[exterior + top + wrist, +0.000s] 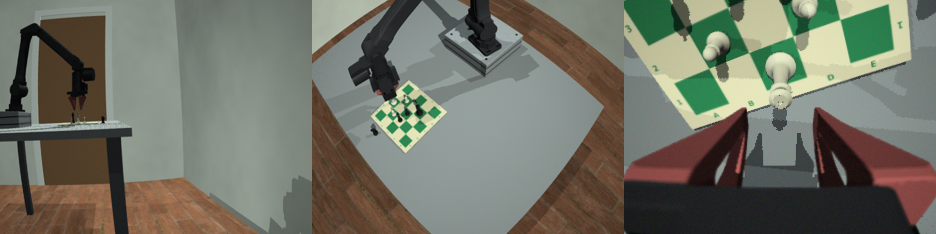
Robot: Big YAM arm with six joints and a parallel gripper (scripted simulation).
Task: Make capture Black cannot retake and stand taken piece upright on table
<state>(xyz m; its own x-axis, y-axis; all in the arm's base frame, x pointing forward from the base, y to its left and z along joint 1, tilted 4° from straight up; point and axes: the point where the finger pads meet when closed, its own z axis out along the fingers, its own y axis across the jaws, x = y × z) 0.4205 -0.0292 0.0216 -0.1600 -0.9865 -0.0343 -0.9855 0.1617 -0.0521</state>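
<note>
Now: hand 50 mm above the tall white piece. From my hand the other things lie so: black piece: 130 mm ahead, 70 mm to the left, 70 mm below; then green-and-cream chessboard: 20 mm behind, 80 mm to the left, 80 mm below.
</note>
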